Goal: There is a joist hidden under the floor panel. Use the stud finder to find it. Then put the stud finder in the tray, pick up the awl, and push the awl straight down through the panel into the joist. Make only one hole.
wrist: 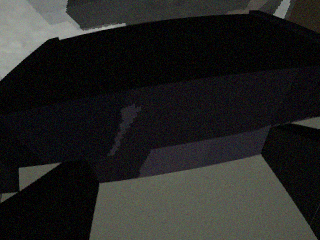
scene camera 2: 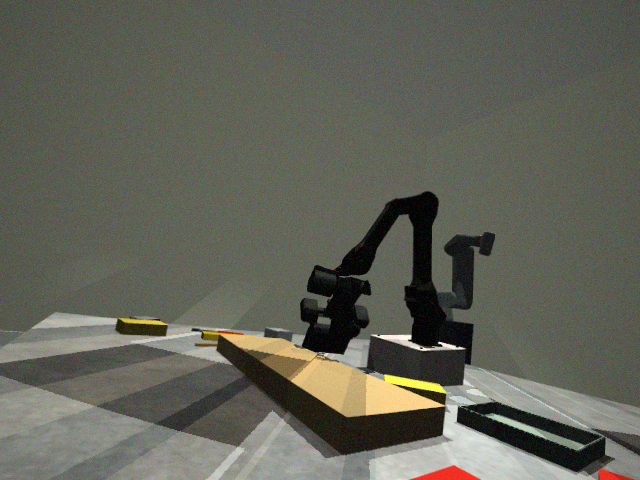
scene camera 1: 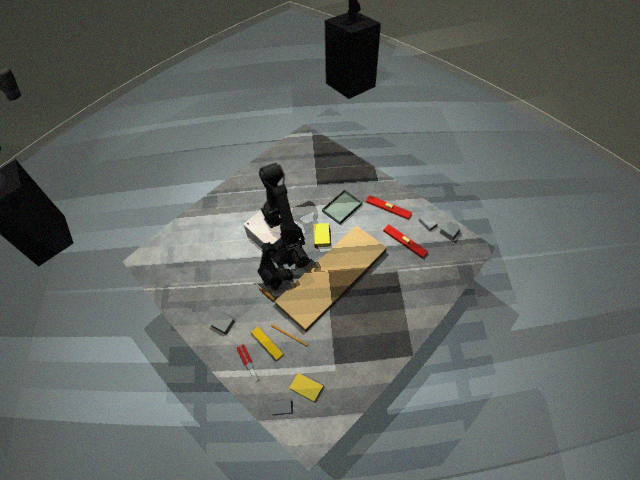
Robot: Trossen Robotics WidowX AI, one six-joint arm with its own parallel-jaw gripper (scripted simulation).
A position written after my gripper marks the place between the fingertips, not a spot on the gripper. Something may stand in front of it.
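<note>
There's a stud finder [scene camera 2: 317, 339], [wrist: 145, 99] that I can see in scene camera 2 and in the wrist view. And my gripper [scene camera 2: 324, 329], [wrist: 176, 139], [scene camera 1: 264, 274] shows there too, plus it's visible in scene camera 1.
</note>
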